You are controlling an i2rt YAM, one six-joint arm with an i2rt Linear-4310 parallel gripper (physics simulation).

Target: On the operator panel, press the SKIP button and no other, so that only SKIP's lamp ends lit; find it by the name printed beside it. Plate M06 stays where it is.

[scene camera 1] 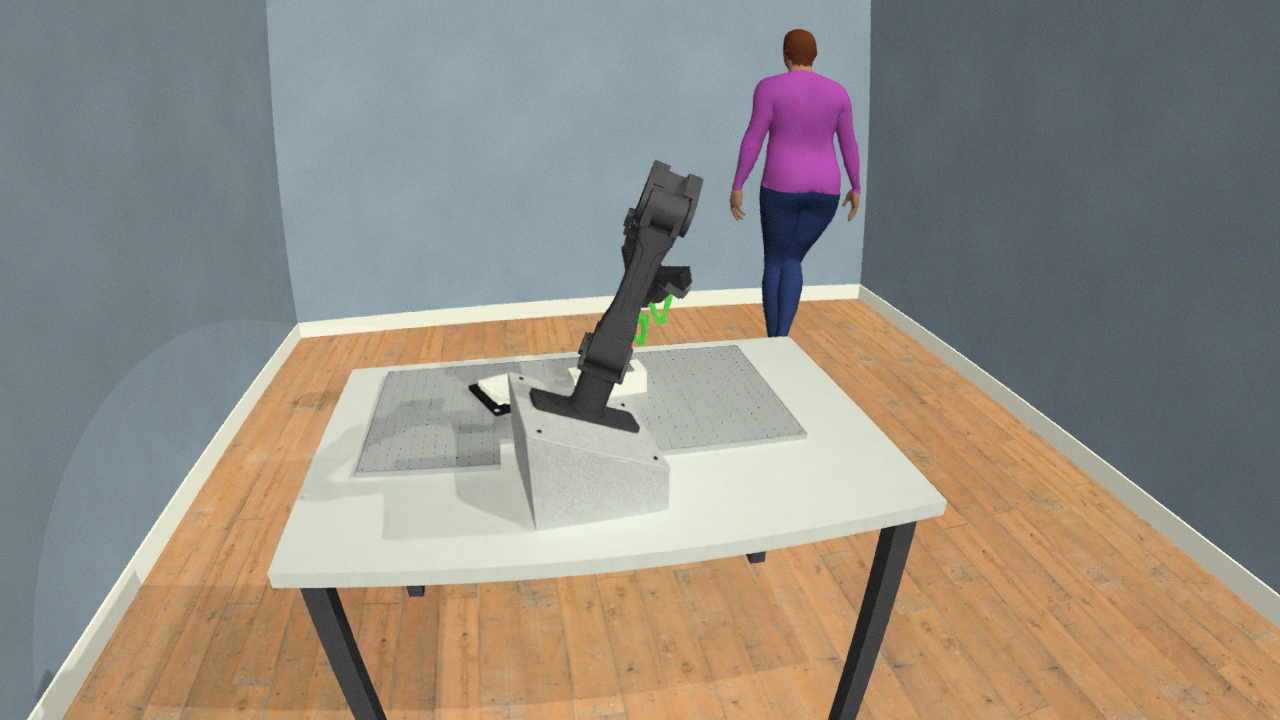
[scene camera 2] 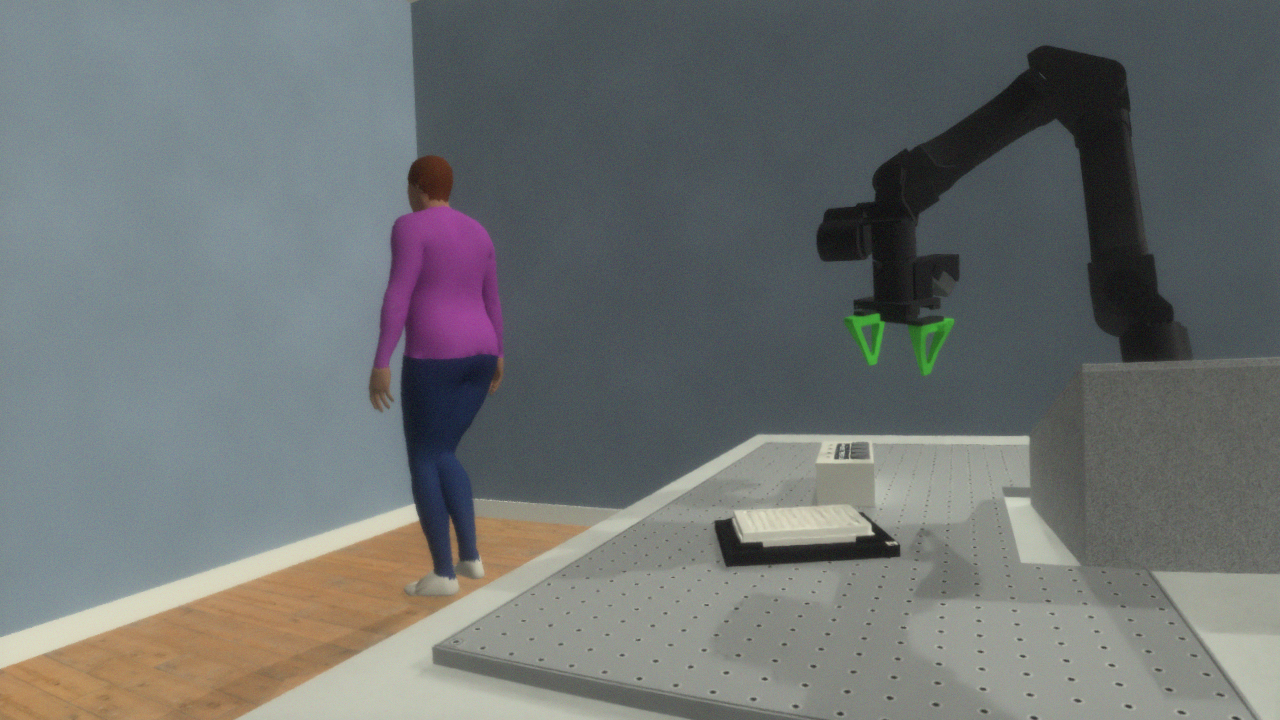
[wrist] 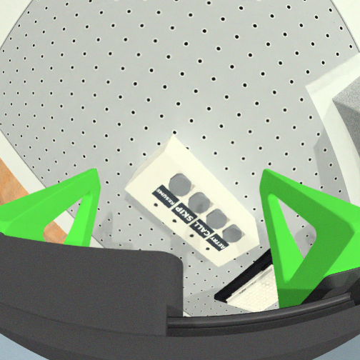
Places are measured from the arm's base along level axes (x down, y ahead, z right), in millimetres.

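Pixels of known places: gripper, between the fingertips: (scene camera 1: 651, 334) (scene camera 2: 897, 369); arm's base, origin of its link: (scene camera 1: 583, 413) (scene camera 2: 1164, 402).
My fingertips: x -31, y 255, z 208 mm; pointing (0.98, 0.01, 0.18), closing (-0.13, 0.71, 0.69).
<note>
Ahead of a thing's pixels: the offset from my fingertips to its top centre. "pt": to the spot under its first point. Level surfaces: height alone.
The operator panel @(dx +97, dy +72, dz -82 mm) (scene camera 1: 632, 383) (scene camera 2: 845, 484) (wrist: 161, 167) is a cream box with several round grey buttons in a row. In the wrist view its dark labels read RESUME, SKIP, CALL and RETRY. The SKIP button (wrist: 199, 202) is second in the row, between the RESUME button (wrist: 180, 184) and the CALL button (wrist: 216, 218); the RETRY button (wrist: 233, 233) is at the far end. The small lamps beside the labels look dark. A white plate @(dx +127, dy +111, dz -315 mm) (scene camera 1: 494, 388) (scene camera 2: 801, 523) (wrist: 260, 288) lies in a black holder; its name is unreadable. My gripper (scene camera 1: 650, 332) (scene camera 2: 899, 368) (wrist: 179, 177) is open, empty and high above the panel.
The panel and the black holder @(pt dx +141, dy +171, dz -378 mm) (scene camera 2: 729, 548) stand on a grey perforated board @(dx +153 mm) (scene camera 1: 733, 394) (scene camera 2: 626, 644) (wrist: 150, 75) on the white table @(dx +166 mm) (scene camera 1: 760, 497). The arm's grey base block (scene camera 1: 595, 483) (scene camera 2: 1181, 465) is at the table's near side. A person in purple (scene camera 1: 799, 134) (scene camera 2: 447, 277) is beyond the table.
</note>
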